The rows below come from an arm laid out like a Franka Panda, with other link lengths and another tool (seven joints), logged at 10 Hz.
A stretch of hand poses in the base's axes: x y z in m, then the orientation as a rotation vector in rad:
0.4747 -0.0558 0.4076 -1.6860 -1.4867 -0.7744
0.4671 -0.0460 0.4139 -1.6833 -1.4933 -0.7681
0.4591 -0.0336 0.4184 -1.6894 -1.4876 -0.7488
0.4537 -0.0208 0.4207 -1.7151 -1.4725 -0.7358
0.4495 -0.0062 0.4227 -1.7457 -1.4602 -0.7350
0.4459 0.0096 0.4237 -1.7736 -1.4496 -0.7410
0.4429 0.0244 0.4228 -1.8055 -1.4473 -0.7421
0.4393 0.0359 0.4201 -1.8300 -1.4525 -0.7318
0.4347 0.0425 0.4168 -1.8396 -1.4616 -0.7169
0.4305 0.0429 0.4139 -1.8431 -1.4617 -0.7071
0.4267 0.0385 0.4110 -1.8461 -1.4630 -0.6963
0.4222 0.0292 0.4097 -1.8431 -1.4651 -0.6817
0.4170 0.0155 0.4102 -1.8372 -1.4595 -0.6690
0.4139 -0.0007 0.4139 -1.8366 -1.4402 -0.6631
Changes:
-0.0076 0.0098 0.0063 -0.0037 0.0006 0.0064
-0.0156 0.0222 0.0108 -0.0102 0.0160 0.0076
-0.0210 0.0350 0.0131 -0.0225 0.0310 -0.0092
-0.0252 0.0496 0.0151 -0.0360 0.0356 -0.0324
-0.0288 0.0654 0.0161 -0.0468 0.0350 -0.0556
-0.0318 0.0802 0.0152 -0.0662 0.0322 -0.0764
-0.0354 0.0917 0.0125 -0.0882 0.0332 -0.0858
-0.0400 0.0983 0.0092 -0.1037 0.0366 -0.0830
-0.0442 0.0987 0.0063 -0.1091 0.0424 -0.0817
-0.0480 0.0943 0.0034 -0.1150 0.0482 -0.0793
-0.0525 0.0850 0.0021 -0.1186 0.0567 -0.0716
-0.0577 0.0713 0.0026 -0.1158 0.0686 -0.0656
-0.0608 0.0551 0.0063 -0.1071 0.0834 -0.0704

